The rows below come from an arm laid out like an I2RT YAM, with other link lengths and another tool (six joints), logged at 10 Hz.
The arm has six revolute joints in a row. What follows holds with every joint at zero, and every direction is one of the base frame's. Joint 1 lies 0.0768 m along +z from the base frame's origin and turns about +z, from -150 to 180 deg. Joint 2 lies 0.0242 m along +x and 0.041 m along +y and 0.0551 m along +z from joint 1 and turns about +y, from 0 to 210 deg. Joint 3 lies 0.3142 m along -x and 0.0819 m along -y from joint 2 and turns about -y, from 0 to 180 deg. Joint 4 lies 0.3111 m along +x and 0.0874 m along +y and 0.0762 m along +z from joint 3 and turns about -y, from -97 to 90 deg. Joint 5 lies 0.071 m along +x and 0.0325 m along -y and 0.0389 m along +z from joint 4 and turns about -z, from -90 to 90 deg. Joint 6 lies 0.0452 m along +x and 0.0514 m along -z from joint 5 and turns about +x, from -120 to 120 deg. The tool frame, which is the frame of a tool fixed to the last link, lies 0.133 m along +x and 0.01 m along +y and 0.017 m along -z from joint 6; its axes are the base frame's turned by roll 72.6, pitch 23.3 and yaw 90 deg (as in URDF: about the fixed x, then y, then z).
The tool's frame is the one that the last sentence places.
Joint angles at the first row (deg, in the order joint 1, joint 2, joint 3, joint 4, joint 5, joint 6):
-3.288, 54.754, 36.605, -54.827, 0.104, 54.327
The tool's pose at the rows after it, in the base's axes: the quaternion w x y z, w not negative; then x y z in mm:
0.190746 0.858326 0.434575 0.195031 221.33 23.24 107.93
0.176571 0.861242 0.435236 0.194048 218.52 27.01 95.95
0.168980 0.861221 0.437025 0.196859 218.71 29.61 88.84
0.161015 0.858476 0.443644 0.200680 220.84 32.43 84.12
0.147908 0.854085 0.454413 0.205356 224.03 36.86 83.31
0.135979 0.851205 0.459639 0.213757 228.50 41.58 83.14
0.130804 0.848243 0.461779 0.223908 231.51 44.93 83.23
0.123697 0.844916 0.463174 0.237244 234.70 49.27 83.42
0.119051 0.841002 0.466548 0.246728 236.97 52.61 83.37
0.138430 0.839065 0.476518 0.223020 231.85 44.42 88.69
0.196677 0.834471 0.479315 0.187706 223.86 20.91 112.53
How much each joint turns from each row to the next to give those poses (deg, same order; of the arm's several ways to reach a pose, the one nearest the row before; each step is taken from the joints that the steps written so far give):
-1.002, 0.850, -2.018, 1.818, -2.069, -0.286
-0.193, 0.711, -1.804, 1.528, -1.384, -0.040
-0.065, 0.612, -1.070, 1.462, -0.928, -0.238
-0.024, 1.087, -0.423, 1.290, -1.011, -0.844
0.000, 1.523, 0.496, 0.488, -1.546, -1.337
0.015, 1.252, 0.381, 0.843, -1.659, -0.695
0.060, 0.206, -0.130, 0.965, -1.112, -0.329
0.014, 0.088, -0.285, 1.198, -1.513, -0.303
0.131, 0.139, -0.199, 0.919, -1.008, -0.415
0.481, -0.513, 1.484, -3.197, 3.480, -0.671
-0.001, -3.359, 3.478, -6.502, 7.806, -0.508

